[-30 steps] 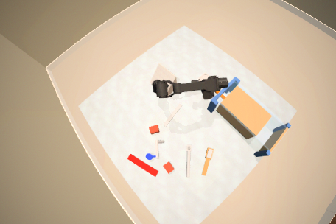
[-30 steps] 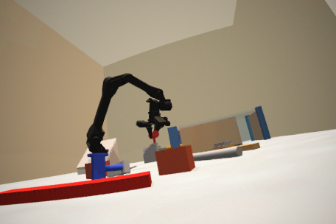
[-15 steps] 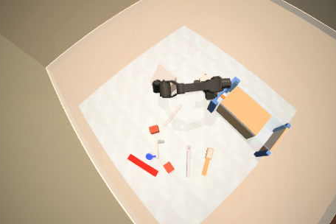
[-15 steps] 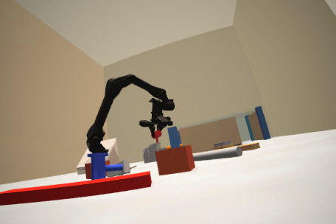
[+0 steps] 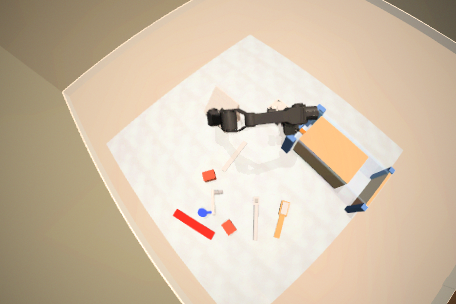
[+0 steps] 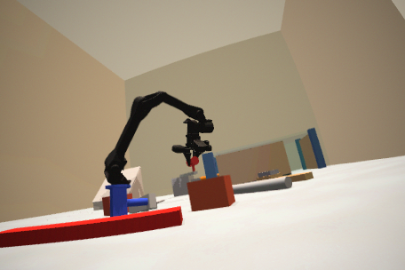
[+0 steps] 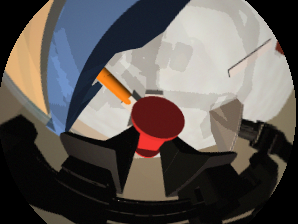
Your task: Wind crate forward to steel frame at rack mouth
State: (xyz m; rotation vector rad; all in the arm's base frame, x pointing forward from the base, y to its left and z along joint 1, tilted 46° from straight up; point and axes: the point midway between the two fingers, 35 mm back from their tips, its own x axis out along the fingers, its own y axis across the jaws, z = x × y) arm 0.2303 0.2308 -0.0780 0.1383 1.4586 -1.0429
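My gripper tip is now 3 cm above the winch handle, 2 cm past it and 1 cm to the right of it. Also, from my gripper tip: grey winch: 10 cm below, 9 cm behind, 3 cm to the left; red knob: 1 cm to the right, 1 cm ahead; blue frame post: 8 cm ahead, 6 cm to the left, 3 cm below.
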